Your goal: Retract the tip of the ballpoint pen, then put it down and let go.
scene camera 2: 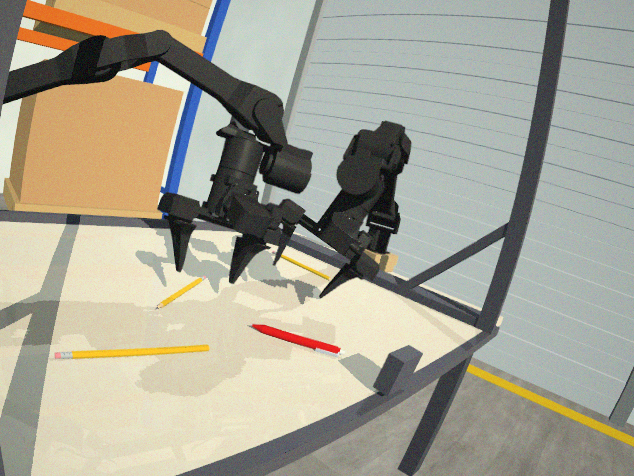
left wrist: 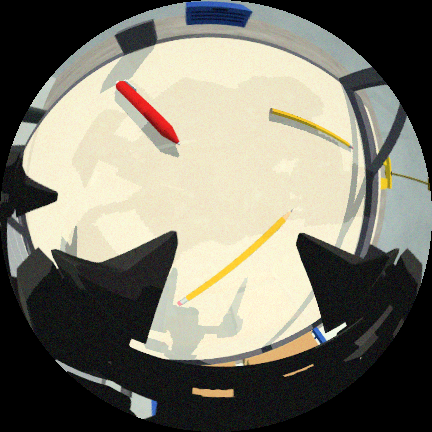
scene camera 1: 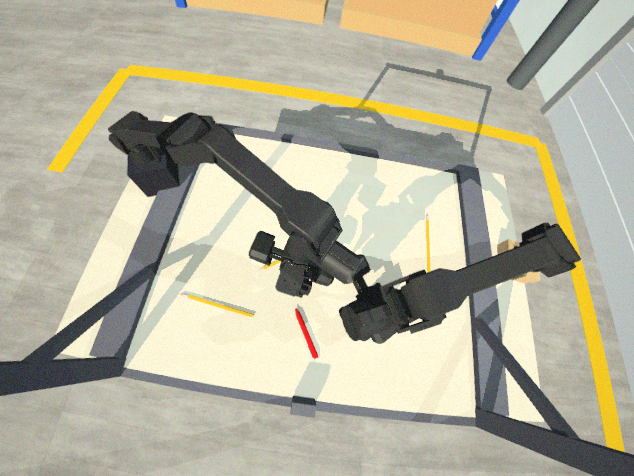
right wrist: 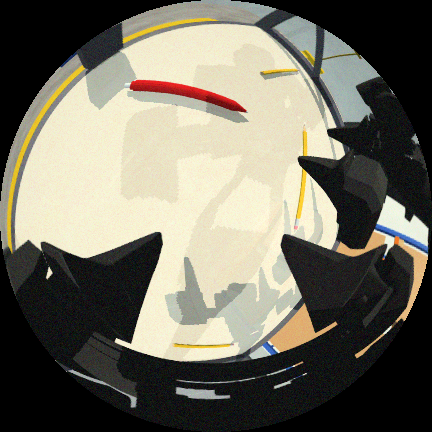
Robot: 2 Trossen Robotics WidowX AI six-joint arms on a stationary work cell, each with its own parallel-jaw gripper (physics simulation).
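Frame: origin at the left arm's base, x right, y ahead, z up, level; centimetres.
Seen in the pictures: left gripper, fingertip midpoint: [scene camera 2: 205,277] [left wrist: 240,238] [right wrist: 315,143]; right gripper, fingertip midpoint: [scene camera 2: 296,281] [left wrist: 63,226] [scene camera 1: 350,295] [right wrist: 224,240]; left arm's base at its link origin: [scene camera 1: 146,156]; right arm's base at its link origin: [scene camera 2: 375,250].
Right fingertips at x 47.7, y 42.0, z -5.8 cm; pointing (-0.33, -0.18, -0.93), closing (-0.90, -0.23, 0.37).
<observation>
Pixels of each thing's top centre, then the offset from my right fingertips to it. Level surfaces: height alone.
- red ballpoint pen at its top centre: [right wrist: 192,86] [left wrist: 138,99] [scene camera 2: 297,334] [scene camera 1: 305,333] dx +5.4, dy -12.4, dz -3.4 cm
- cream table at its surface level: dz -4.9 cm
- yellow pencil at its top centre: [scene camera 2: 136,349] [left wrist: 326,130] [right wrist: 285,69] [scene camera 1: 216,304] dx -7.0, dy -31.7, dz -4.2 cm
- second pencil at its top centre: [left wrist: 233,267] [scene camera 2: 183,288] [right wrist: 306,172] dx -14.6, dy -10.9, dz -4.0 cm
- dark block at its top centre: [scene camera 2: 405,351] [scene camera 1: 303,409] dx +19.7, dy -17.1, dz +0.8 cm
The red ballpoint pen [scene camera 1: 306,334] [scene camera 2: 296,338] [left wrist: 147,112] [right wrist: 187,92] lies flat on the cream table [scene camera 1: 230,366], near the front edge in scene camera 1. A thin point shows at its narrow end in scene camera 2 and a pale button at its other end in the right wrist view. My left gripper [scene camera 2: 205,276] [left wrist: 240,238] is open and empty above the table, beyond the pen's narrow end. My right gripper [scene camera 2: 299,280] [right wrist: 224,240] is open and empty above the table, to one side of the pen. In scene camera 1 its fingertips are hidden under its body.
One yellow pencil [scene camera 1: 220,304] [scene camera 2: 133,352] [left wrist: 312,124] lies left of the pen. A second pencil [scene camera 2: 180,293] [left wrist: 240,257] lies below my left gripper. A third [scene camera 1: 428,243] [scene camera 2: 305,266] [right wrist: 202,345] lies farther back. A dark block [scene camera 1: 303,405] [scene camera 2: 396,369] stands at the front edge. The two grippers are close together.
</observation>
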